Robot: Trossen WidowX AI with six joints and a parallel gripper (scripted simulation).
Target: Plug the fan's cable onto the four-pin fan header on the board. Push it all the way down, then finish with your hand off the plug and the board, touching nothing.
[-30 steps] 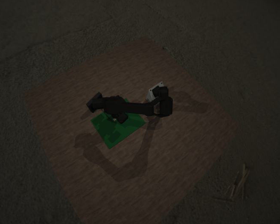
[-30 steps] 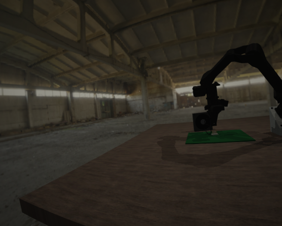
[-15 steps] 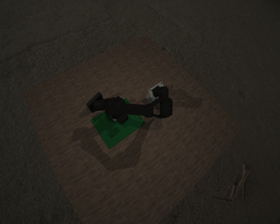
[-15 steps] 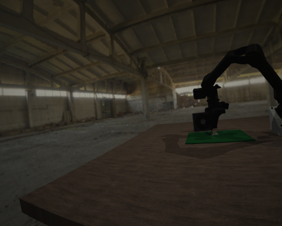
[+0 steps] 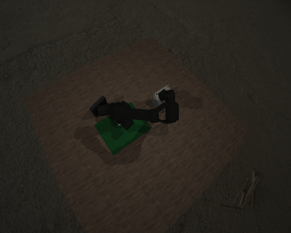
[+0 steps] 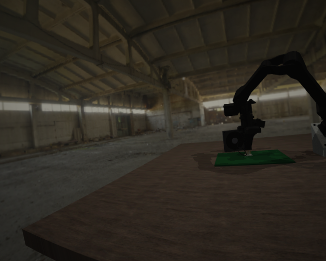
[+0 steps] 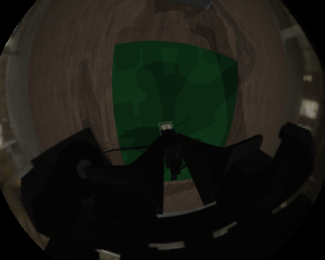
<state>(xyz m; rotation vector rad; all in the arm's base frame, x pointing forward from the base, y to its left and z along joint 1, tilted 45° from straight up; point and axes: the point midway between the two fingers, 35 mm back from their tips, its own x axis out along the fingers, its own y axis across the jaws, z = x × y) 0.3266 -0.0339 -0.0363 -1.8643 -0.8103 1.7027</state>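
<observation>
My gripper tip is now 1 cm below the black plug and 1 cm short of it. The rest, counted from my gripper tip: green board (6 cm below, 3 cm to the left, 1 cm ahead); black fan (15 cm to the right, 5 cm ahead, 2 cm above); pale four-pin fan header (4 cm below, 1 cm ahead).
</observation>
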